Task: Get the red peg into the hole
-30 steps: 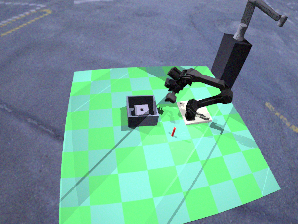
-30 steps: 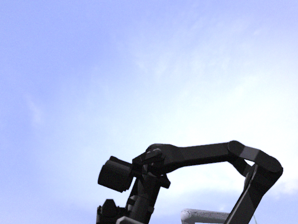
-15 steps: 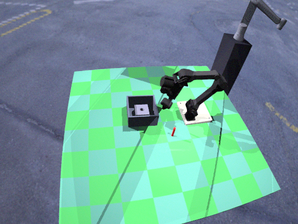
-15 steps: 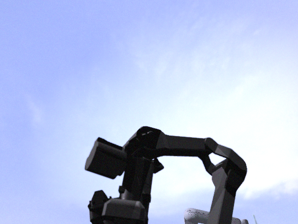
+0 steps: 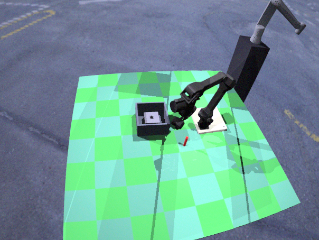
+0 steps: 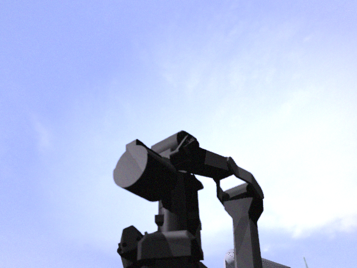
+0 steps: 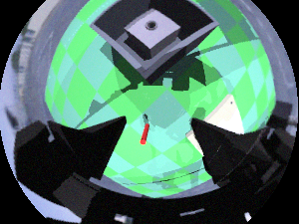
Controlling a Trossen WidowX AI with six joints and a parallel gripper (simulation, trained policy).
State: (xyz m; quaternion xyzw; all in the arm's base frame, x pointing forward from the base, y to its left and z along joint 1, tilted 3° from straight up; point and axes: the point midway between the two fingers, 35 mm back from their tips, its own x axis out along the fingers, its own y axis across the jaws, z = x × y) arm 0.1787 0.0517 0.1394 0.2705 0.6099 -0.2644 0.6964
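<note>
The red peg lies 30 mm behind my gripper tip, 70 mm to the left of it and 80 mm below it. Round my gripper tip: grey plate (140 mm ahead, 120 mm to the right, 70 mm below); then open box (140 mm ahead, 120 mm to the right, 90 mm below).
</note>
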